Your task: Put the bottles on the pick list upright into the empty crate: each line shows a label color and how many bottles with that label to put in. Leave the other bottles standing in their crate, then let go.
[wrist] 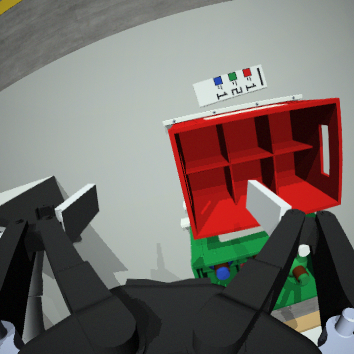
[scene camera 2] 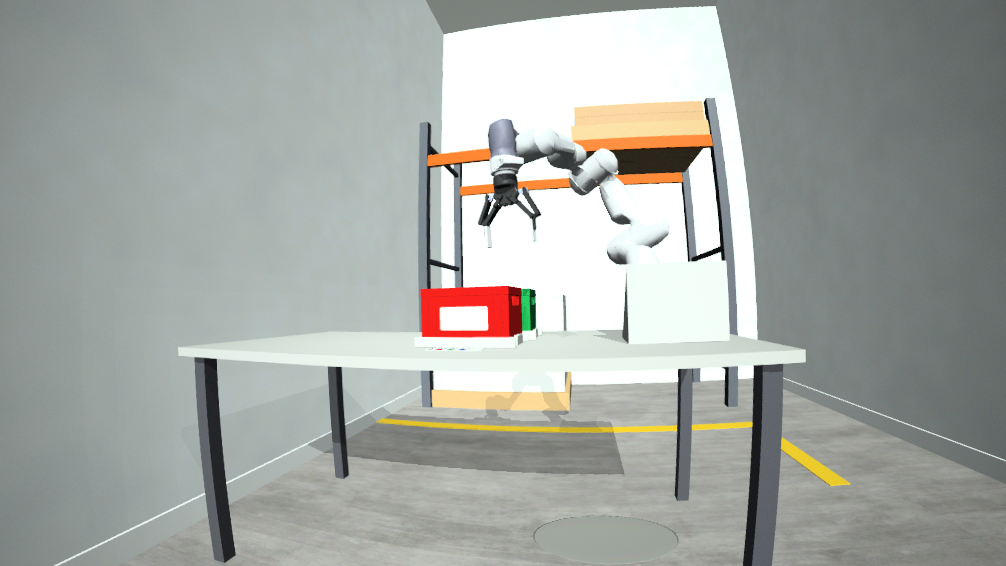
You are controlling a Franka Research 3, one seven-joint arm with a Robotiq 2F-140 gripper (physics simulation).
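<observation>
My gripper [scene camera 2: 511, 242] [wrist: 171, 195] is open with nothing between its fingers, high above the crates. The red crate [scene camera 2: 465, 292] [wrist: 187, 200] is divided into compartments, and those that show are empty. The green crate [scene camera 2: 528, 309] [wrist: 220, 247] stands behind it and is partly hidden by my fingers in the wrist view. In it show a blue-capped bottle [wrist: 222, 272], a brown bottle with a green cap [wrist: 301, 274] and a white cap [wrist: 303, 250]. The pick list [wrist: 204, 93] [scene camera 2: 457, 348] lies before the red crate and reads red 1, green 2, blue 1.
A white rail [wrist: 187, 118] [scene camera 2: 467, 342] runs along the red crate's base. The table [scene camera 2: 295, 346] [wrist: 100, 125] carries the crates and a large pale box [scene camera 2: 676, 302] at the right in the scene view. A rack [scene camera 2: 424, 211] with orange beams stands behind the table.
</observation>
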